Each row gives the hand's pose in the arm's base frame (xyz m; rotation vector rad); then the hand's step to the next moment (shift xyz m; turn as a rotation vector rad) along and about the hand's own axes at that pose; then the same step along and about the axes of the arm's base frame.
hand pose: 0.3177 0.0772 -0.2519 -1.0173 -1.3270 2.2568
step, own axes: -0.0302 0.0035 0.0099 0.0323 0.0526 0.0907
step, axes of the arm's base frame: 0.0140 -0.0259 0.0125 -0.0839 -0.0639 -0.0302
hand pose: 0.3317 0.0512 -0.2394 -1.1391 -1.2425 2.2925
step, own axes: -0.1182 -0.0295 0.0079 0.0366 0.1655 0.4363
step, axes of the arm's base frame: 0.0669 -0.0555 0.0858 -0.3367 -0.3248 -0.0149
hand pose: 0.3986 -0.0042 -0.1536 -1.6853 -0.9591 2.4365
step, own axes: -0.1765 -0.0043 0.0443 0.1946 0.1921 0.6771
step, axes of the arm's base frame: 0.0338 -0.0799 0.1600 -0.5998 -0.4027 -0.1065
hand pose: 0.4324 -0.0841 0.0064 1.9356 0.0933 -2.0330
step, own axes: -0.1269 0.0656 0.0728 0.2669 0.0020 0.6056
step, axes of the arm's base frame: -0.0487 -0.0573 0.1416 -0.5861 -0.2179 -0.2167
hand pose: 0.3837 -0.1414 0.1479 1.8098 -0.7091 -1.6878
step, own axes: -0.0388 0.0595 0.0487 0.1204 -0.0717 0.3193
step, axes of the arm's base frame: -0.0515 -0.0165 0.0670 -0.3101 -0.0493 -0.1517
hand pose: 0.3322 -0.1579 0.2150 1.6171 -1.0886 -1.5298
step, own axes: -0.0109 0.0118 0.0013 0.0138 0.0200 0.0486
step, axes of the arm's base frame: -0.0026 0.0046 0.0152 -0.0512 -0.0171 0.0064
